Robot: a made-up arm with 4 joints. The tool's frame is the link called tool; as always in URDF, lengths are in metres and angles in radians.
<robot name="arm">
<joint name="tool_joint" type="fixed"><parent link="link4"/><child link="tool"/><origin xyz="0.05 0.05 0.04" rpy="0 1.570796 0"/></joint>
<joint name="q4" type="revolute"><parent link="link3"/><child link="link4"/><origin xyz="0.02 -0.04 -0.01" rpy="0 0 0"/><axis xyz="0 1 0"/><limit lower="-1.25" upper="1.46"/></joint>
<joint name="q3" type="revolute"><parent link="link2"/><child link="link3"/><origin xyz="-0.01 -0.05 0.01" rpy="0 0 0"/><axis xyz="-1 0 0"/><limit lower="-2.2" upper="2.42"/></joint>
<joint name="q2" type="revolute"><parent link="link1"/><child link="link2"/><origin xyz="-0.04 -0.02 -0.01" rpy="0 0 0"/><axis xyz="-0.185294 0.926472 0.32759"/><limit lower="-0.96" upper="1.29"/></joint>
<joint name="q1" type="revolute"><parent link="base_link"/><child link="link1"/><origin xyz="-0.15 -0.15 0.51" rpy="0 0 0"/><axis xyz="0 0 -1"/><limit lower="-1.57" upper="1.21"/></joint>
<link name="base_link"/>
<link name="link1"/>
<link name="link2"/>
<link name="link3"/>
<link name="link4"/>
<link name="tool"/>
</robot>
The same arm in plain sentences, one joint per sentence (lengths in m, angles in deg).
The arm has four revolute joints in a row. What follows holds with every joint at zero, and every direction is one of the base frame's. The first joint sits 0.15 m along -x and 0.15 m along -y and 0.51 m along +z from the base frame's origin and turns about -z, from -89.95 to 69.33 deg. The second joint sits 0.04 m along -x and 0.02 m along -y and 0.01 m along -z from the first joint and turns about the direction (-0.185294, 0.926472, 0.32759), from -55 to 73.91 deg. The third joint sits 0.01 m along -x and 0.05 m along -y and 0.01 m along +z from the second joint and turns about -x, from -126.05 to 138.66 deg. The fourth joint sits 0.02 m along +x and 0.04 m along -y and 0.01 m along -z from the third joint and turns about +y, from -71.62 to 83.65 deg. The tool frame, which is the frame that the pose is given for, sits 0.05 m along +x and 0.05 m along +y and 0.04 m along +z from the fourth joint; its axes are the base frame's turned by roll 0, pitch 90 and yaw 0 deg (as in URDF: about the fixed x, then y, then z).
